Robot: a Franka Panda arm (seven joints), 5 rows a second.
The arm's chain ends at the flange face. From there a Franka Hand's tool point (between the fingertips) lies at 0.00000 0.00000 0.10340 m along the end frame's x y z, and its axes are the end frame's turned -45 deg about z.
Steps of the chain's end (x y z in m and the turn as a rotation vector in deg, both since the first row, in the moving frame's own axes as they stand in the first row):
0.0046, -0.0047, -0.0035, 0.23, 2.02, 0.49
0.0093, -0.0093, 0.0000, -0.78, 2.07, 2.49
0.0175, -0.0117, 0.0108, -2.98, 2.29, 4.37
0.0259, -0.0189, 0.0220, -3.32, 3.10, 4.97
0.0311, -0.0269, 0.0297, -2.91, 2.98, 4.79
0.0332, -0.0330, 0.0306, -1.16, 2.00, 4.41
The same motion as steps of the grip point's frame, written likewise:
0.0094, 0.0022, -0.0036, -1.27, 1.59, 0.49
0.0147, 0.0037, -0.0001, -2.02, 0.91, 2.49
0.0195, 0.0108, 0.0106, -3.73, -0.49, 4.37
0.0310, 0.0131, 0.0217, -4.54, -0.16, 4.97
0.0408, 0.0105, 0.0294, -4.16, 0.05, 4.79
0.0477, 0.0042, 0.0305, -2.23, 0.59, 4.41

